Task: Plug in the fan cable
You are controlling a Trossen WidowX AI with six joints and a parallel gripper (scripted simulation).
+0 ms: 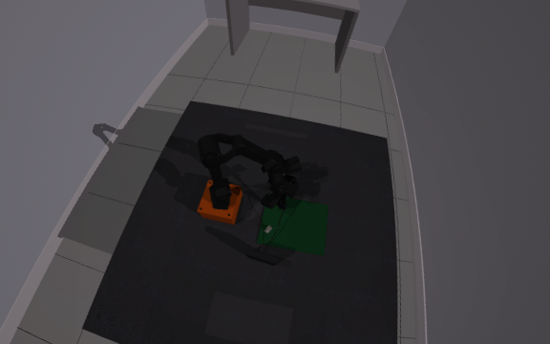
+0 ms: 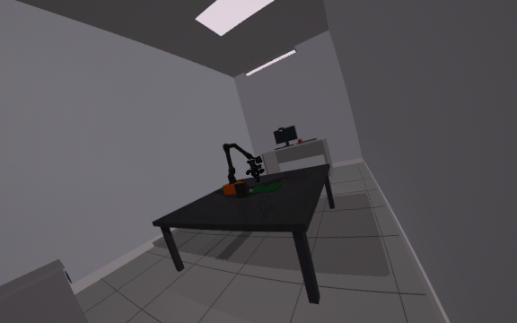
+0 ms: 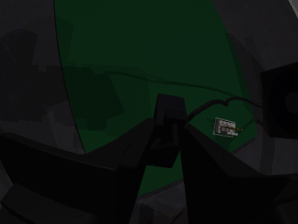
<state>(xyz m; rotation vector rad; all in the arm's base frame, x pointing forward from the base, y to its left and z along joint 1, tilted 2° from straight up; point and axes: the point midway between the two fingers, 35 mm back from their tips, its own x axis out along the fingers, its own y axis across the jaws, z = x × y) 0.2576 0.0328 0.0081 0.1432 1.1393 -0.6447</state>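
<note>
My gripper tip is 90 mm above the green board, 70 mm short of it and 60 mm to the left of it. Round my gripper tip: black fan: 220 mm to the right, 70 mm behind, 20 mm below; black plug: 10 mm below.
</note>
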